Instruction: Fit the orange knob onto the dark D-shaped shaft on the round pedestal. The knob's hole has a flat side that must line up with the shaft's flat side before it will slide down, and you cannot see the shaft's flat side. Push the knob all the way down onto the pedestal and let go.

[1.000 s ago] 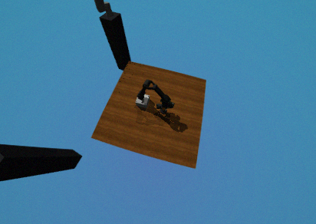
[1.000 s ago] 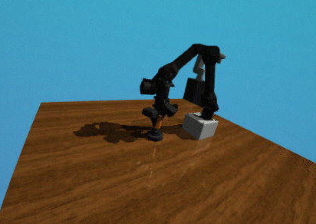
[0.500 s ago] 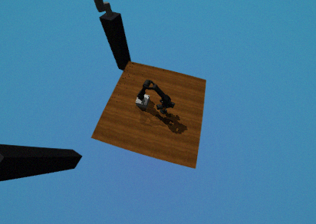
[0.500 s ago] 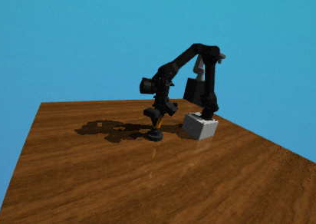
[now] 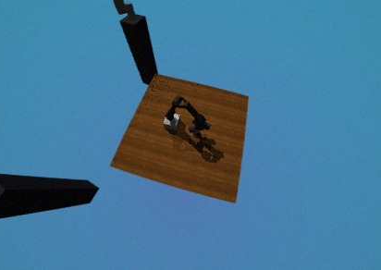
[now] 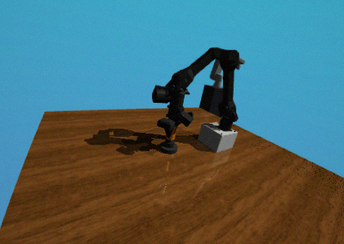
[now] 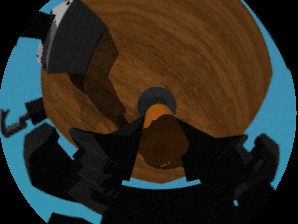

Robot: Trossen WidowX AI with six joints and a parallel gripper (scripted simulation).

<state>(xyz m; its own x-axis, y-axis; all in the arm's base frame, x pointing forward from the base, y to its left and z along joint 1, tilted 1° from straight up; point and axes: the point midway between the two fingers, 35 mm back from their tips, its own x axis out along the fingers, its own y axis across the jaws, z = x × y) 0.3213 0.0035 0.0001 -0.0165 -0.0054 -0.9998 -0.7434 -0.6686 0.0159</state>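
My gripper tip is 2 cm below the orange knob. The rest, counted from my gripper tip: round dark pedestal 4 cm below.
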